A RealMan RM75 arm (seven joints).
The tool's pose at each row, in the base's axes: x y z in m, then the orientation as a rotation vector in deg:
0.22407, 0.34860, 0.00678, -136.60, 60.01, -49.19
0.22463, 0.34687, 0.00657, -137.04, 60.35, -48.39
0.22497, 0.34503, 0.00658, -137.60, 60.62, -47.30
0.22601, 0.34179, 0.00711, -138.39, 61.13, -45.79
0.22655, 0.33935, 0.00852, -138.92, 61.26, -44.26
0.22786, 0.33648, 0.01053, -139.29, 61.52, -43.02
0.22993, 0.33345, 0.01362, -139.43, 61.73, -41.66
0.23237, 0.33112, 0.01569, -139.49, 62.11, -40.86
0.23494, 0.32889, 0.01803, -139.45, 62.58, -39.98
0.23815, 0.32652, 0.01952, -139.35, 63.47, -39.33
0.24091, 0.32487, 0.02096, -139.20, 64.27, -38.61
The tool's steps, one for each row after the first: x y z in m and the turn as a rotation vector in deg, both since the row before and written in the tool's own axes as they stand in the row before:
0.00153, 0.00094, 0.00034, -0.55, -0.45, 0.13
0.00159, 0.00099, 0.00002, -0.62, -0.66, 0.10
0.00322, 0.00123, -0.00008, -0.95, -0.87, 0.19
0.00264, 0.00050, -0.00101, -0.57, -1.00, 0.12
0.00358, 0.00003, -0.00109, -0.50, -0.77, 0.21
0.00446, -0.00087, -0.00155, -0.31, -0.89, 0.31
0.00380, -0.00100, -0.00050, -0.29, -0.46, 0.33
0.00387, -0.00129, -0.00066, -0.26, -0.50, 0.44
0.00409, -0.00116, 0.00033, -0.40, -0.23, 0.64
0.00324, -0.00136, 0.00019, -0.33, -0.30, 0.63

